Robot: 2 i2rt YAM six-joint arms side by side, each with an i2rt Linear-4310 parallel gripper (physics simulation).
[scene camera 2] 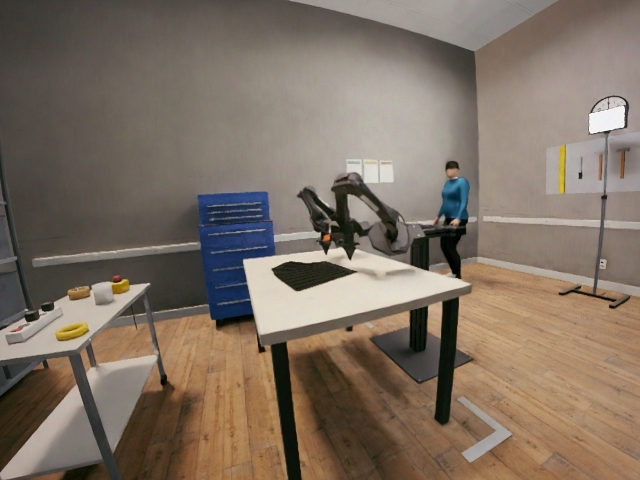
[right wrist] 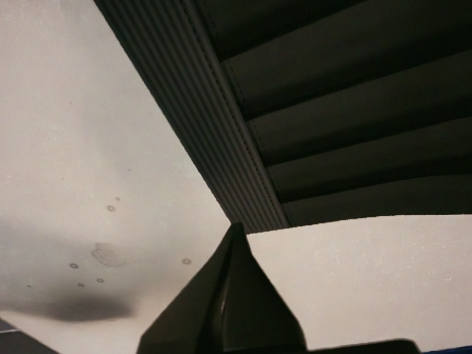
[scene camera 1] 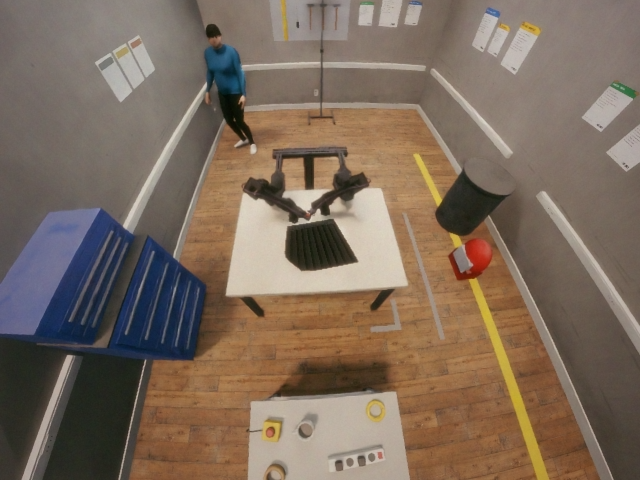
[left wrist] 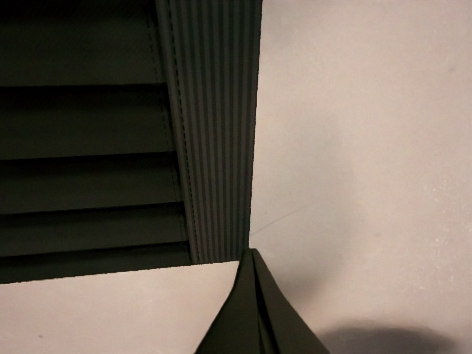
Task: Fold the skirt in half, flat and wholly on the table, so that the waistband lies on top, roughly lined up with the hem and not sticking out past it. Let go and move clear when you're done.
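The black pleated skirt (scene camera 1: 317, 245) (scene camera 2: 310, 273) (left wrist: 80, 120) (right wrist: 360, 100) lies unfolded on the white table (scene camera 1: 372, 268) (scene camera 2: 320, 315). Its ribbed waistband (left wrist: 215, 125) (right wrist: 190, 125) is at the end nearest the arms; the pleats fan out to a wider hem. In scene camera 1 the skirt's lower left corner looks cut off or turned in. My left gripper (scene camera 1: 325, 212) (scene camera 2: 350, 257) (left wrist: 248, 256) is shut and empty, above the table by the waistband's right end. My right gripper (scene camera 1: 294, 220) (scene camera 2: 326, 252) (right wrist: 238, 230) is shut and empty, above the waistband's left end.
The two arms are close together over the table, mounted on a dark stand (scene camera 1: 308, 173) behind it. A side table (scene camera 1: 330, 434) with tape rolls and a power strip stands apart in front. A blue tool cabinet (scene camera 1: 155, 294), a dark bin (scene camera 1: 465, 206) and a person (scene camera 1: 225, 72) are around.
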